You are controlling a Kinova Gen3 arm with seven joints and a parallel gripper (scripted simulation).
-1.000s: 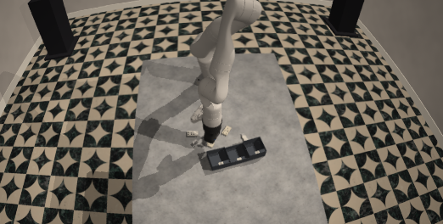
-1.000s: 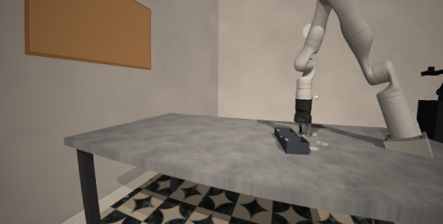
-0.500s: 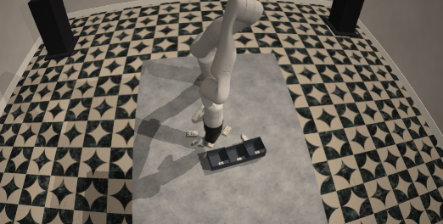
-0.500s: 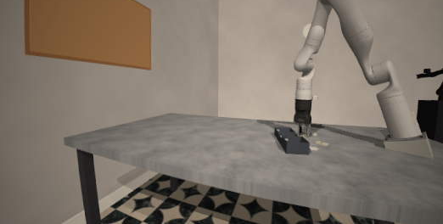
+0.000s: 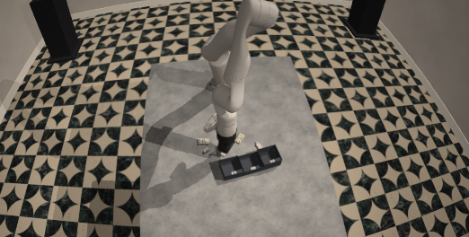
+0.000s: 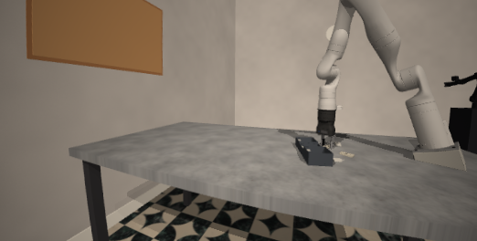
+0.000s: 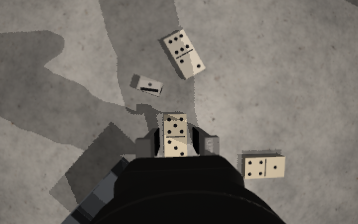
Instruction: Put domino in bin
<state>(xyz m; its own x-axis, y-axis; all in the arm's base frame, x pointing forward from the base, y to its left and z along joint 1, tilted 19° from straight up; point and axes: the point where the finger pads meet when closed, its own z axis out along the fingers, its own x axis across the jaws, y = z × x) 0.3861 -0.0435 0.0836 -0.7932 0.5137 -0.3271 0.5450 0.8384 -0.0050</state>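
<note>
The domino is 20 mm below my hand. From my hand the other things lie so: three-compartment bin (80 mm ahead, 110 mm to the left).
</note>
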